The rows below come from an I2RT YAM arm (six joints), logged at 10 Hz.
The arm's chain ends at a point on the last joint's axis. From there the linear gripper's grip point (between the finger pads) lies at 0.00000 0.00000 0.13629 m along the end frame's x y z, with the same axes.
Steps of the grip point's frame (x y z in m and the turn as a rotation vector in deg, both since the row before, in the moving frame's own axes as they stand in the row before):
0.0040 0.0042 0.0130 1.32 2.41 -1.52
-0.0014 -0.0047 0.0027 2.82 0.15 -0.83
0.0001 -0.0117 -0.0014 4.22 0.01 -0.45
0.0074 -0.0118 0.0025 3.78 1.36 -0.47
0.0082 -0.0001 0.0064 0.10 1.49 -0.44
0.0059 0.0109 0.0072 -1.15 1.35 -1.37
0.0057 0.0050 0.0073 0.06 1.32 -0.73
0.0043 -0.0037 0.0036 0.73 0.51 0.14
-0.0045 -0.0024 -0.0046 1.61 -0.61 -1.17
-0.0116 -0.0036 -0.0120 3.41 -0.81 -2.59
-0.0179 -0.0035 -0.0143 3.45 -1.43 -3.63
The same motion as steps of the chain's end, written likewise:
-0.0017 0.0074 0.0132 1.32 2.41 -1.52
-0.0017 0.0020 0.0029 2.82 0.15 -0.83
0.0001 -0.0017 -0.0010 4.22 0.01 -0.45
0.0042 -0.0028 0.0028 3.78 1.36 -0.47
0.0047 0.0002 0.0064 0.10 1.49 -0.44
0.0027 0.0082 0.0073 -1.15 1.35 -1.37
0.0026 0.0052 0.0073 0.06 1.32 -0.73
0.0031 -0.0020 0.0036 0.73 0.51 0.14
-0.0030 0.0014 -0.0045 1.61 -0.61 -1.17
-0.0095 0.0045 -0.0117 3.41 -0.81 -2.59
-0.0142 0.0046 -0.0140 3.45 -1.43 -3.63

